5 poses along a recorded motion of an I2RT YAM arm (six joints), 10 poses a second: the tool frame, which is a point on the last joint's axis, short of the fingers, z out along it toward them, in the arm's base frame.
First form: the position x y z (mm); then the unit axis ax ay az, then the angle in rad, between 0 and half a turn.
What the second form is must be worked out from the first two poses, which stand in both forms.
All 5 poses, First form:
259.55 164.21 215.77 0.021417 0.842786 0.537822 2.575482
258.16 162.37 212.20 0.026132 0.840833 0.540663 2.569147
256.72 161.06 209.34 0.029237 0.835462 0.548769 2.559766
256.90 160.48 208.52 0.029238 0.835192 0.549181 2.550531
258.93 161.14 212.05 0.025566 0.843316 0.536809 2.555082
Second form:
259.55 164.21 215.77 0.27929 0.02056 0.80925 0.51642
258.16 162.37 212.20 0.28233 0.02507 0.80663 0.51867
256.72 161.06 209.34 0.28683 0.02801 0.80036 0.52571
256.90 160.48 208.52 0.29125 0.02797 0.79898 0.52537
258.93 161.14 212.05 0.28907 0.02447 0.80731 0.51389

